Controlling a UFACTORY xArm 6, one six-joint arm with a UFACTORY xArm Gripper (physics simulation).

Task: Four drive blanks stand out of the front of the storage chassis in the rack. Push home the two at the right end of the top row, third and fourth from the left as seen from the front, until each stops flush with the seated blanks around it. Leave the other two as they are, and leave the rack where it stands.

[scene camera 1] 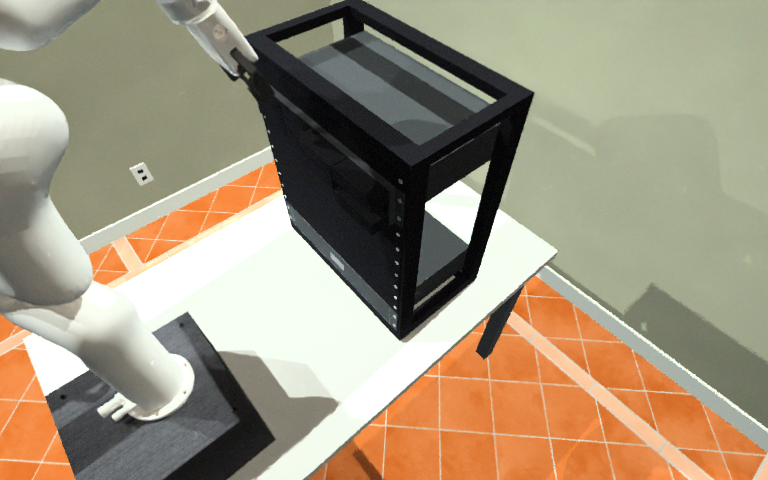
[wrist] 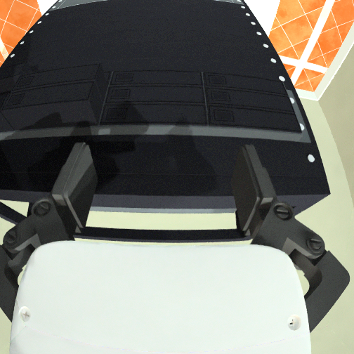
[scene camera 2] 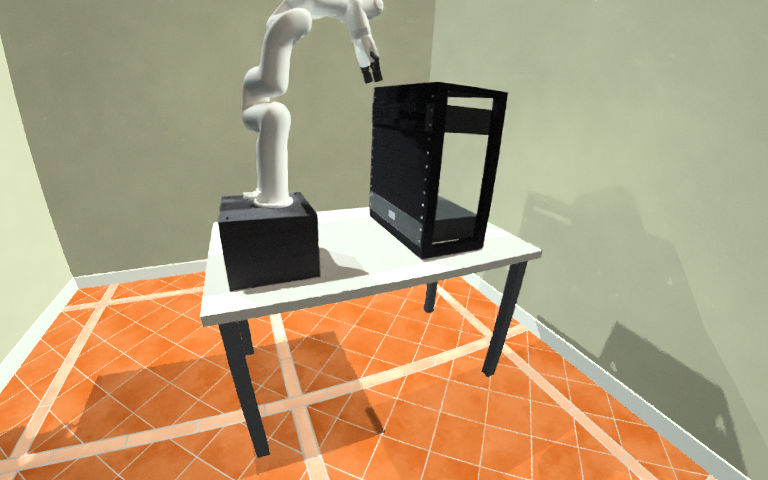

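Pixels of known places: gripper, fingertip midpoint: (scene camera 1: pixel 253 87) (scene camera 2: pixel 373 82); arm's base, origin of the base link: (scene camera 1: pixel 159 387) (scene camera 2: pixel 273 202).
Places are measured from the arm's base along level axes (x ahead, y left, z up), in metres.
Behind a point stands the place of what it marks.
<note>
The black rack (scene camera 1: pixel 408 243) {y -0.207, x 0.466, z 0.203 m} (scene camera 2: pixel 434 169) {y -0.209, x 0.476, z 0.121 m} (wrist: pixel 150 201) stands upright on the table and holds the storage chassis (scene camera 1: pixel 362 73) {y 0.106, x 0.661, z 0.327 m} (scene camera 2: pixel 467 118) {y -0.190, x 0.613, z 0.290 m} near its top. In the wrist view the third top-row blank (wrist: pixel 57 94) stands out, with another projecting blank (wrist: pixel 62 76) just below it on the rack. Seated blanks (wrist: pixel 155 95) fill the two columns beside them. In scene camera 1 a dark projecting group (scene camera 1: pixel 359 186) {y -0.130, x 0.424, z 0.325 m} shows toward the right end; its separate blanks are hard to tell apart. The fourth top-row blank is not clear. My gripper (scene camera 1: pixel 263 84) {y 0.119, x 0.413, z 0.400 m} (scene camera 2: pixel 372 78) {y 0.119, x 0.413, z 0.400 m} (wrist: pixel 163 161) is open and empty, high by the rack's upper left front.
The rack's top front bar (scene camera 1: pixel 339 110) {y -0.029, x 0.479, z 0.393 m} lies close beside the gripper. The white table (scene camera 1: pixel 249 283) {y 0.221, x 0.297, z -0.210 m} (scene camera 2: pixel 351 243) {y 0.033, x 0.296, z -0.210 m} carries the rack and the black robot base (scene camera 1: pixel 169 390) {y -0.045, x 0.014, z 0.044 m} (scene camera 2: pixel 271 243) {y -0.153, x -0.042, z -0.074 m}. A wall (scene camera 1: pixel 651 169) (scene camera 2: pixel 623 141) stands behind the rack.
</note>
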